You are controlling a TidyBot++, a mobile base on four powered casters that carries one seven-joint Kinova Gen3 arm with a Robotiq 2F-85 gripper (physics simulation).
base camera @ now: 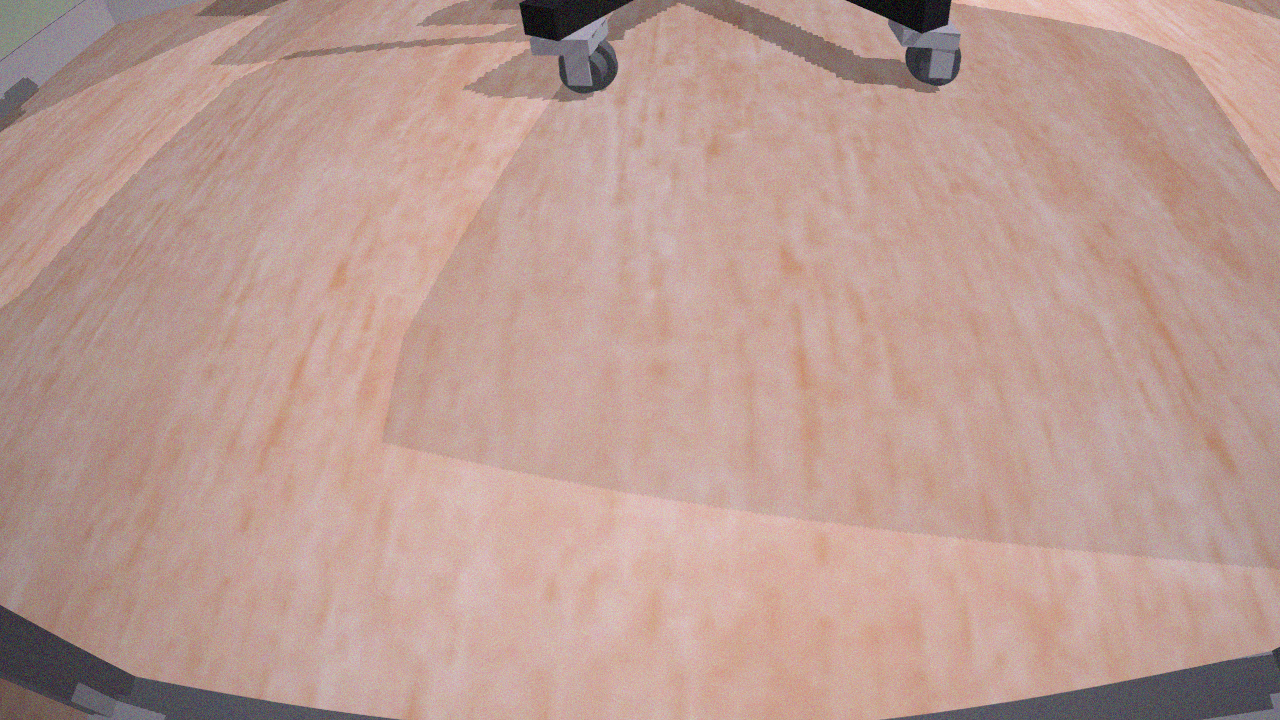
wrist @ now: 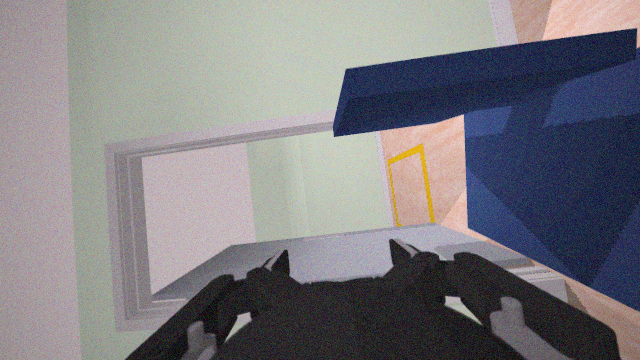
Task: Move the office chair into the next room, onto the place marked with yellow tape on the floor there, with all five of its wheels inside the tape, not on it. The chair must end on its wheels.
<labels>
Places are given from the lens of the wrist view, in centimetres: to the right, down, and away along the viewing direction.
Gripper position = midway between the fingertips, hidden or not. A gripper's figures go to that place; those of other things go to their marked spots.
my gripper (wrist: 338, 256): 2, 6, 15
blue chair seat (wrist: 544, 122): 56, -14, 43
</labels>
